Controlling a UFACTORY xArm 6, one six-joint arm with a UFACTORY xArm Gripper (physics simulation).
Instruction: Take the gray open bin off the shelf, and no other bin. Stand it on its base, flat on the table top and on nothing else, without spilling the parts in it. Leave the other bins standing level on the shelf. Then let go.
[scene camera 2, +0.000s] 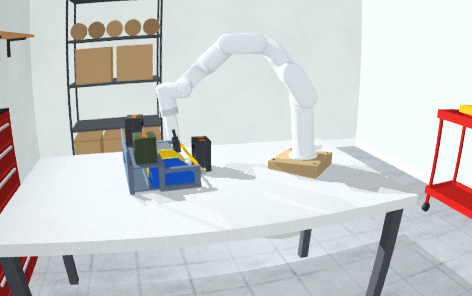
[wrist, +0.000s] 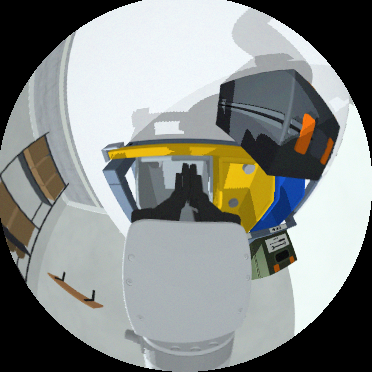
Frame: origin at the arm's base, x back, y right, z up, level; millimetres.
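Where they show: gripper, fingertip midpoint: (scene camera 2: 177, 152) (wrist: 187, 171); arm's base, link origin: (scene camera 2: 303, 155).
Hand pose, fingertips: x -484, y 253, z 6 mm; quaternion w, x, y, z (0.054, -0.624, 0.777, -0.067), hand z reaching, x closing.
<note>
Each offset is from my fingertips to the top centre of the thing.
The gray open bin @(dz +28, dx -66, dy +26 mm) (scene camera 2: 163, 145) (wrist: 149, 181) sits in the low blue-gray shelf (scene camera 2: 193, 184) (wrist: 118, 186), at the end away from the blue bin. The yellow bin @(dz +28, dx -80, dy -85 mm) (scene camera 2: 171, 154) (wrist: 239, 192) is beside it, then the blue bin @(dz +28, dx -90, dy -197 mm) (scene camera 2: 175, 176) (wrist: 291, 196). My gripper (scene camera 2: 177, 150) (wrist: 187, 171) is shut and empty, fingers together, pointing down at the gray bin. In the wrist view the fingers cover part of that bin. Whether they touch it, and what parts lie in it, I cannot tell.
A yellow rail @(dz +12, dx +24, dy -96 mm) (scene camera 2: 187, 152) (wrist: 175, 149) runs along the shelf's front. A tall black case @(dz +78, dx +72, dy -97 mm) (scene camera 2: 201, 153) (wrist: 275, 117) stands close in front of it. A green case @(dz +145, dx -189, dy -187 mm) (scene camera 2: 145, 149) (wrist: 274, 256) and another black case @(dz +170, dx -181, dy +47 mm) (scene camera 2: 132, 131) are at the shelf's back, above the bins.
</note>
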